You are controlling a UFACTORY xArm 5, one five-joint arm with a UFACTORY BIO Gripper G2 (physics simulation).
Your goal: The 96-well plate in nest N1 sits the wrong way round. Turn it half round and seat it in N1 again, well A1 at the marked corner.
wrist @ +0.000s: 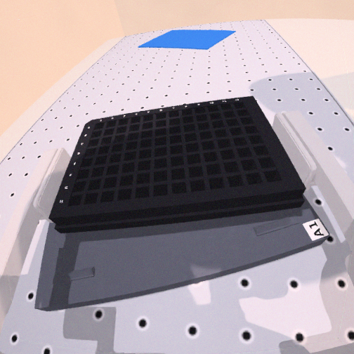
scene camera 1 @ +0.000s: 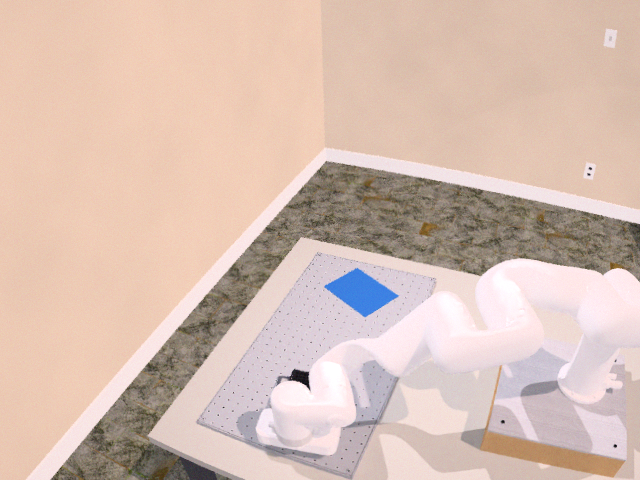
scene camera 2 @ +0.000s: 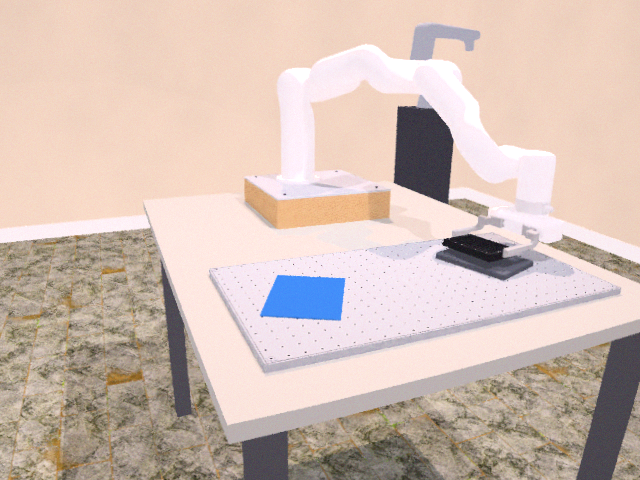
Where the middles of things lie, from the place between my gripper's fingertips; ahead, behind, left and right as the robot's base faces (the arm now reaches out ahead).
Now: the black 96-well plate (scene camera 2: pixel 484 249) 10 mm below my hand. Also, from my hand: dark grey nest N1 (scene camera 2: pixel 513 266): 10 mm ahead, 10 mm to the left, 30 mm below; blue square (scene camera 2: pixel 303 297): 10 mm ahead, 390 mm to the right, 40 mm below.
